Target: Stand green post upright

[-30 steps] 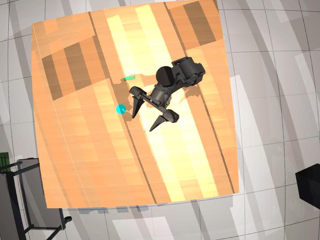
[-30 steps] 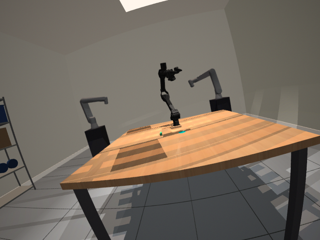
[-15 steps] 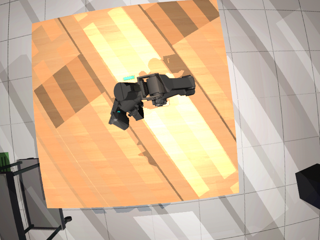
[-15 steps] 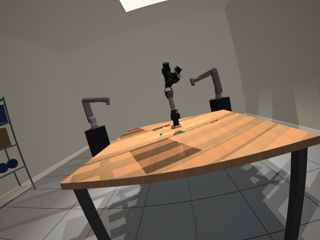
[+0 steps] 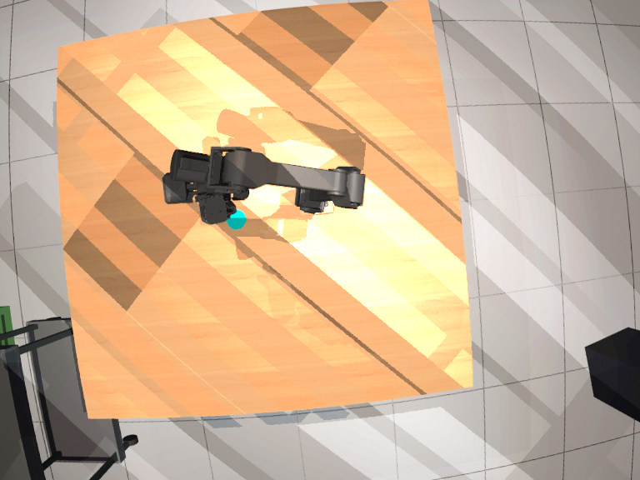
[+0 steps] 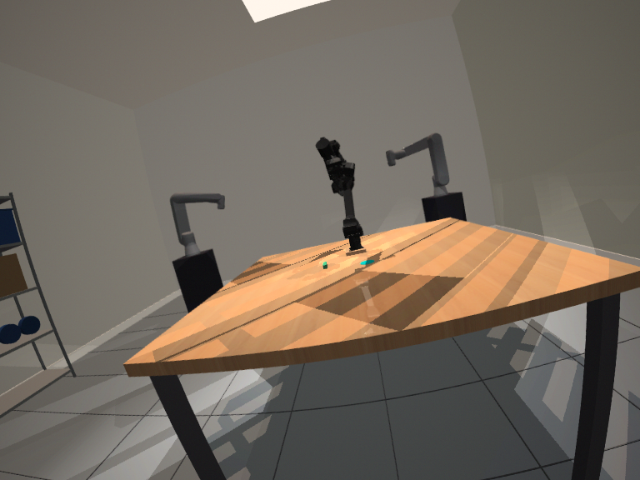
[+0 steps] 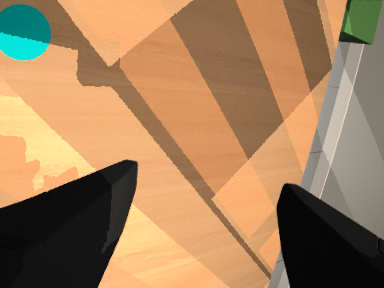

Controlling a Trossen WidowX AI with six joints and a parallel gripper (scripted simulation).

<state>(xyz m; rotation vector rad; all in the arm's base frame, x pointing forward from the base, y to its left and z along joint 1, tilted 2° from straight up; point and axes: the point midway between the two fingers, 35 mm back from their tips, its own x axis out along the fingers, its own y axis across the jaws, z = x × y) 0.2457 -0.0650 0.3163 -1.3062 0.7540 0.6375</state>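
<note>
My gripper tip is now 300 mm above the green post, 130 mm past it and 120 mm to the left of it. Round my gripper tip: cyan circle (300 mm below, 50 mm to the left, 30 mm behind).
</note>
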